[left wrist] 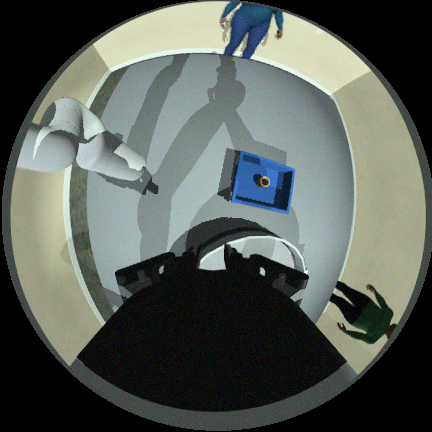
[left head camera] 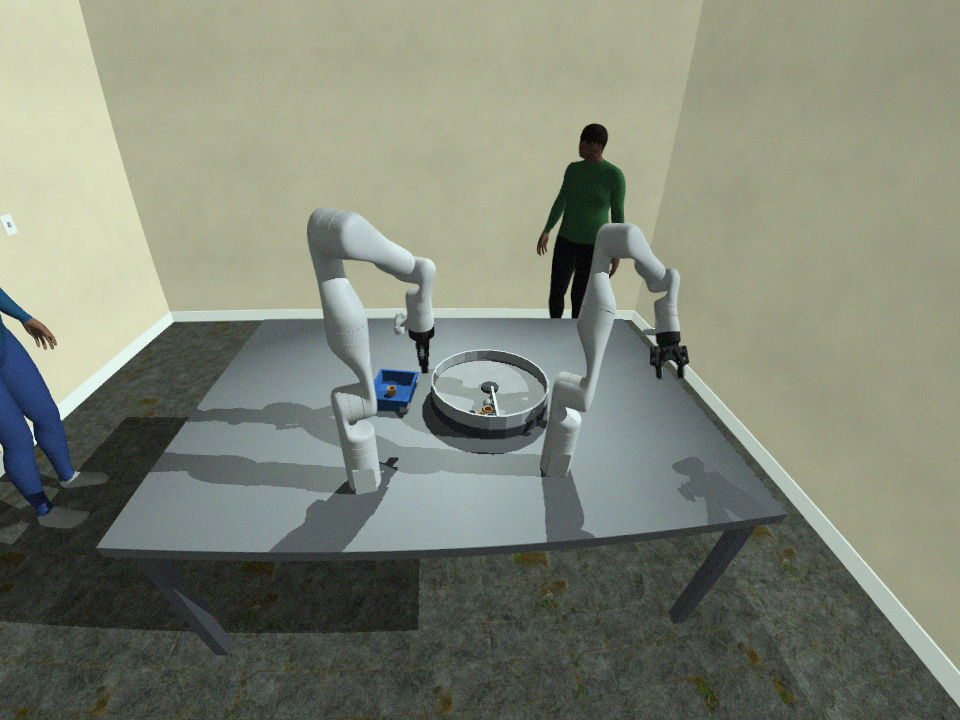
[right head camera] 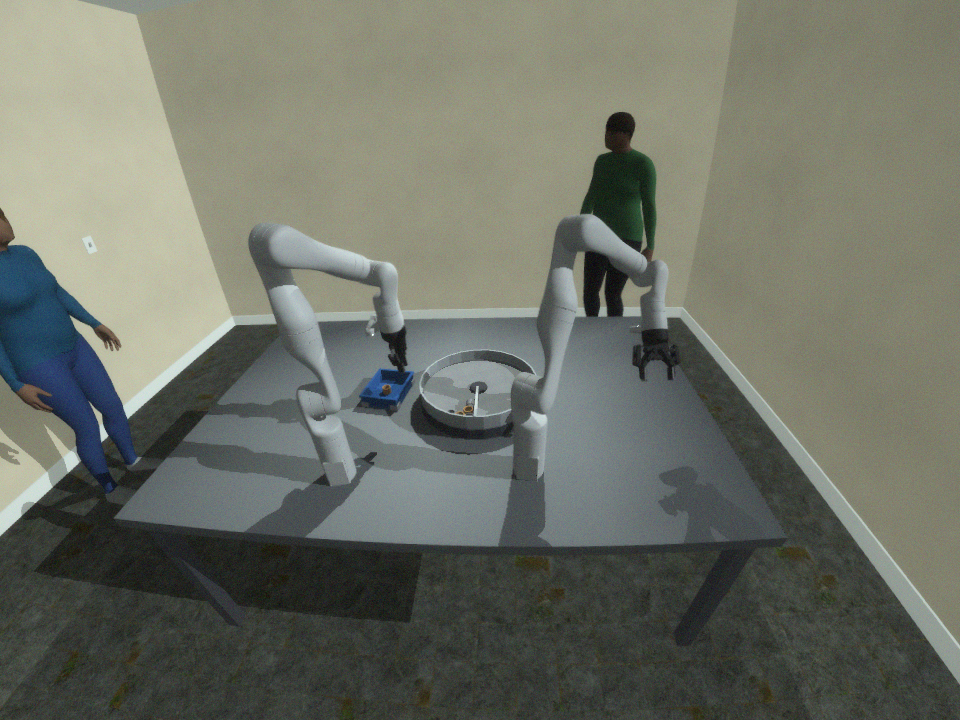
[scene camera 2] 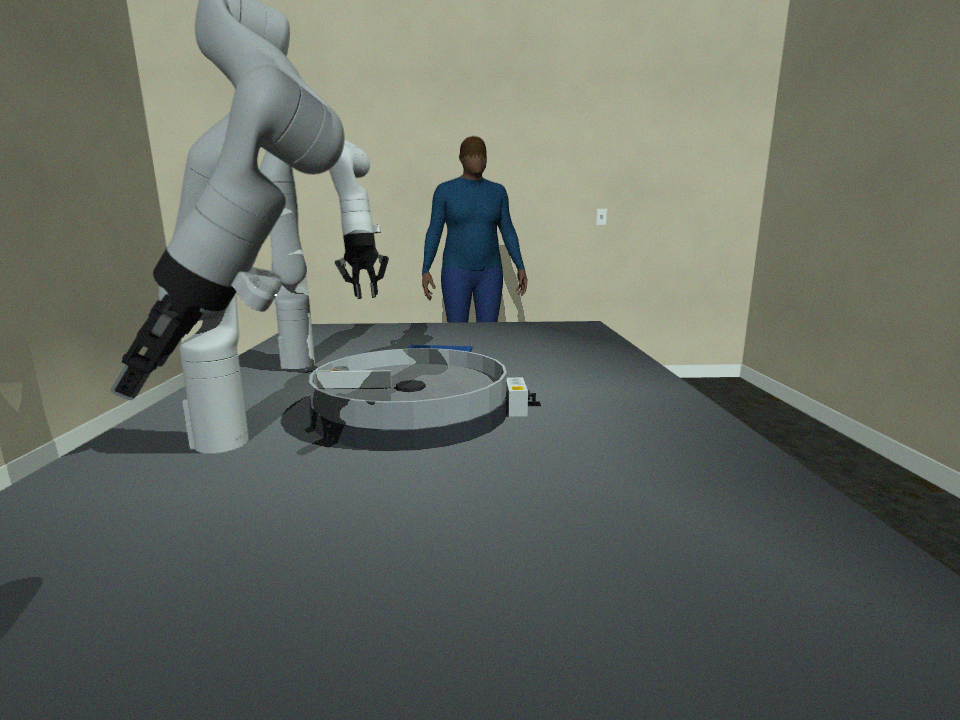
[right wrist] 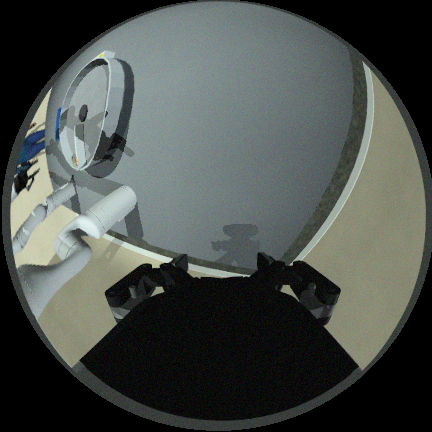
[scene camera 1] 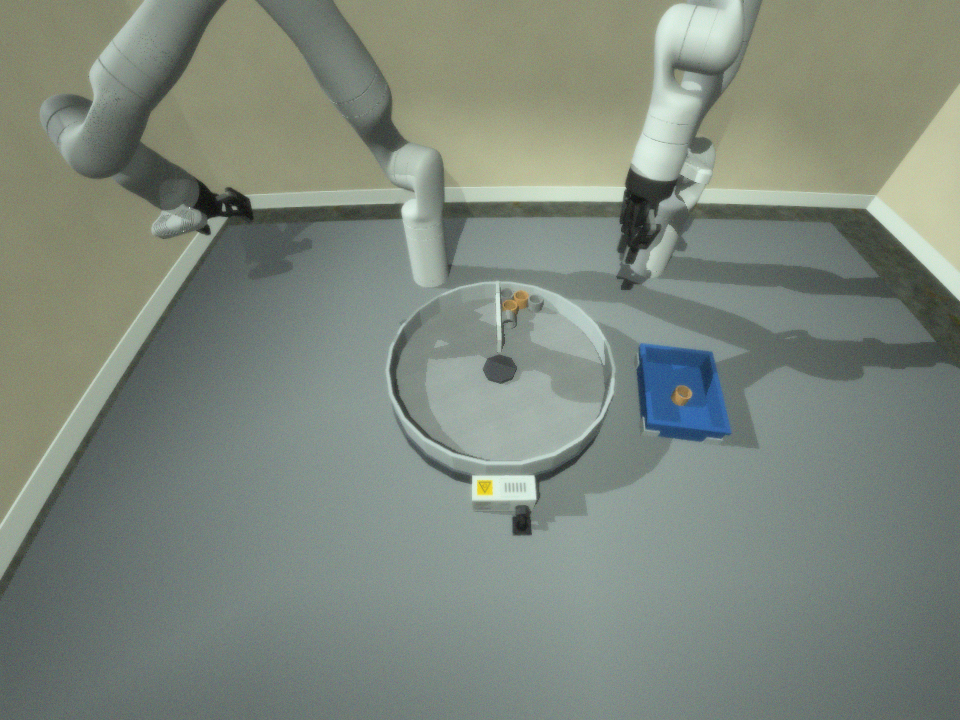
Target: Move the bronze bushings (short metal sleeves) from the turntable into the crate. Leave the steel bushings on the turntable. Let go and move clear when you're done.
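Pixels of known places: left gripper, between the fingertips: (left wrist: 212,250) (left head camera: 425,369) (right head camera: 403,369) (scene camera 2: 366,298) (scene camera 1: 624,257); right gripper, between the fingertips: (left head camera: 671,378) (right head camera: 657,380) (scene camera 2: 138,377) (right wrist: 221,261) (scene camera 1: 229,224); left arm's base, origin of its link: (left wrist: 132,166) (left head camera: 365,480) (right head camera: 341,473) (scene camera 2: 298,365) (right wrist: 71,187) (scene camera 1: 646,266); right arm's base, origin of its link: (left head camera: 554,465) (right head camera: 528,468) (scene camera 2: 222,443) (right wrist: 127,195) (scene camera 1: 431,275).
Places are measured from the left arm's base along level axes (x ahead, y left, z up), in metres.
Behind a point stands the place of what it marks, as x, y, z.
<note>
A bronze bushing (left head camera: 391,390) {0.380, -0.137, 0.030} (scene camera 1: 682,395) {0.390, -0.128, 0.006} (left wrist: 264,182) {0.405, -0.142, 0.015} stands in the blue crate (left head camera: 408,396) {0.303, -0.186, 0.050} (scene camera 1: 721,403) {0.445, -0.096, 0.050} (left wrist: 291,190) {0.474, -0.181, 0.050}. On the turntable (left head camera: 488,422) {0.077, -0.402, 0.069} (scene camera 1: 609,387) {0.378, -0.304, 0.083}, two bronze bushings, one (scene camera 1: 521,299) {0.099, -0.383, 0.056} near the rim and another (scene camera 1: 510,306) {0.120, -0.414, 0.062} by the divider, touch or nearly touch steel bushings: one (scene camera 1: 535,303) {0.140, -0.366, 0.078} to their right, one (scene camera 1: 509,319) {0.176, -0.434, 0.083} in front, one (scene camera 1: 507,293) {0.083, -0.411, 0.066} behind. My left gripper (left head camera: 423,370) {0.201, -0.229, 0.221} (right head camera: 399,368) {0.201, -0.229, 0.221} (scene camera 2: 366,296) {0.201, -0.229, 0.221} (left wrist: 212,250) {0.201, -0.229, 0.221} is open and empty, high above the table near the crate. My right gripper (left head camera: 671,376) {-0.076, -0.953, 0.240} (right head camera: 657,378) {-0.076, -0.953, 0.240} (right wrist: 221,261) {-0.076, -0.953, 0.240} is open and empty, far from the turntable.
The turntable has a raised rim, a thin upright divider (scene camera 1: 498,317) {0.173, -0.456, 0.092} and a dark hub (scene camera 1: 499,368) {0.275, -0.480, 0.061}. A white box (scene camera 1: 504,492) {0.508, -0.534, 0.058} and a small black device (scene camera 1: 521,521) {0.550, -0.516, 0.025} are at its front in scene camera 1. Two people stand beyond the table.
</note>
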